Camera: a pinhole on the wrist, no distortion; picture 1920 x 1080 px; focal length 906.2 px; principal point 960.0 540.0 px. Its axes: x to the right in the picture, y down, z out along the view. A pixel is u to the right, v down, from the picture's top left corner.
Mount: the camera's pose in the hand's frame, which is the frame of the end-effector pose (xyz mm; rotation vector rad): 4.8 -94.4 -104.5 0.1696 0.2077 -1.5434
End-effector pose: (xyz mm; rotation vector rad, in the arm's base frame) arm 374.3 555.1 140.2 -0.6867 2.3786 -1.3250
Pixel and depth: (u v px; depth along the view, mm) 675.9 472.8 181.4
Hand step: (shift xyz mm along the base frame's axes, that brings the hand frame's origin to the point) 67.4 -94.2 27.4
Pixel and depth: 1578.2 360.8 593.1
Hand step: 420.9 -497.1 352.9
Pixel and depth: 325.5 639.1 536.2
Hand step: 158.2 -326.9 -385.1
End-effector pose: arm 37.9 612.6 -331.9 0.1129 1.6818 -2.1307
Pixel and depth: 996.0 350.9 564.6
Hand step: 79.4 -344.5 378.2
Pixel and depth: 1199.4 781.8 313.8
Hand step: -146.9 -151.3 241.8
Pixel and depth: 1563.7 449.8 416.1
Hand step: -108.2 -132.6 490.9
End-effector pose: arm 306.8 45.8 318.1 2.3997 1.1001 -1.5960
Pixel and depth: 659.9 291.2 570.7
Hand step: -449.4 -241.6 -99.3
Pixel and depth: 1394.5 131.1 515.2
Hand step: -582.0 92.5 164.8
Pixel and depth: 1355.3 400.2 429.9
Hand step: -443.3 147.1 37.4
